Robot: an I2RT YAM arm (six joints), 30 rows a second.
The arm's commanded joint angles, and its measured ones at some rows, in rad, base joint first. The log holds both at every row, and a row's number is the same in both.
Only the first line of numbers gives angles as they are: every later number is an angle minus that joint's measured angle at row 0.
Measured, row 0:
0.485, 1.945, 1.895, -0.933, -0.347, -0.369
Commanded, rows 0 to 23:
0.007, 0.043, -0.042, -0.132, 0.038, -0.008
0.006, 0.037, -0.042, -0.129, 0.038, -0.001
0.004, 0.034, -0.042, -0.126, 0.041, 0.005
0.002, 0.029, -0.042, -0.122, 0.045, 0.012
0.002, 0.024, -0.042, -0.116, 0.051, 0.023
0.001, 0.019, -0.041, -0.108, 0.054, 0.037
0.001, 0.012, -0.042, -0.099, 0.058, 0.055
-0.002, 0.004, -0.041, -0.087, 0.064, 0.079
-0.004, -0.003, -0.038, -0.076, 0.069, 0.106
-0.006, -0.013, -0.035, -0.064, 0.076, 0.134
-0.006, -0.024, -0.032, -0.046, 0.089, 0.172
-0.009, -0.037, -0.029, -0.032, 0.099, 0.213
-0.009, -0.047, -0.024, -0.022, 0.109, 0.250
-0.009, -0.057, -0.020, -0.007, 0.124, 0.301
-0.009, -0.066, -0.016, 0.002, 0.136, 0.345
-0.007, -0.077, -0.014, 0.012, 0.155, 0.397
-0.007, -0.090, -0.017, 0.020, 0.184, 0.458
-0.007, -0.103, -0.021, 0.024, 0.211, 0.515
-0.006, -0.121, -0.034, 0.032, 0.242, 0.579
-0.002, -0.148, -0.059, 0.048, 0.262, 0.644
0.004, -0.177, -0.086, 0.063, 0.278, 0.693
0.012, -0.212, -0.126, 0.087, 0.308, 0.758
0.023, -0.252, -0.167, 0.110, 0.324, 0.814
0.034, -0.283, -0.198, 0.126, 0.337, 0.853
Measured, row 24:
0.015, -0.156, -0.157, 0.080, 0.235, 0.622
